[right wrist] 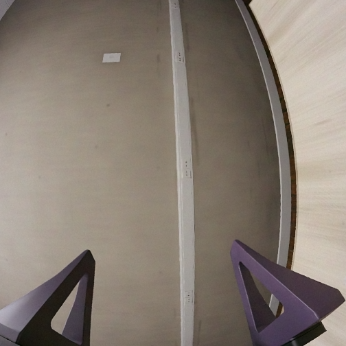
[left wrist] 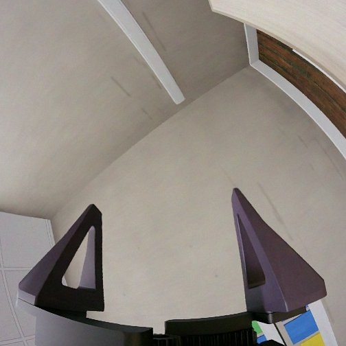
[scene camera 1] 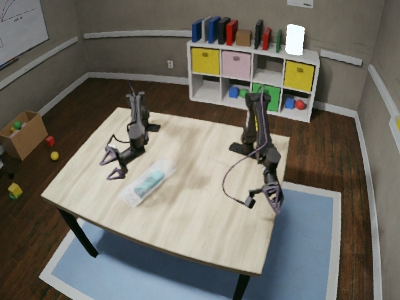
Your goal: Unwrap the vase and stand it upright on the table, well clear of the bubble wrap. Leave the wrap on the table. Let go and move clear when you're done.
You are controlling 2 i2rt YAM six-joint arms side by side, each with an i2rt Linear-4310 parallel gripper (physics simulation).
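Note:
A teal vase (scene camera 1: 149, 183) lies on its side inside a clear bubble wrap (scene camera 1: 131, 197), left of the middle of the table in scene camera 1. The wrap surrounds the vase, and its ends reach past it. My right gripper (scene camera 1: 105, 171) (right wrist: 161, 254) is open and empty, above the table to the left of the wrap and apart from it. My left gripper (scene camera 1: 276, 204) (left wrist: 159, 202) is open and empty, at the table's right edge in scene camera 1, far from the wrap. The vase and the wrap do not show in either wrist view.
The wooden table (scene camera 1: 210, 220) (left wrist: 305, 25) (right wrist: 322, 125) stands partly over a blue rug (scene camera 1: 307, 240). A white shelf unit (scene camera 1: 252, 81) with bins and books stands behind it. A cardboard box (scene camera 1: 30, 139) with toys stands on the floor at the left.

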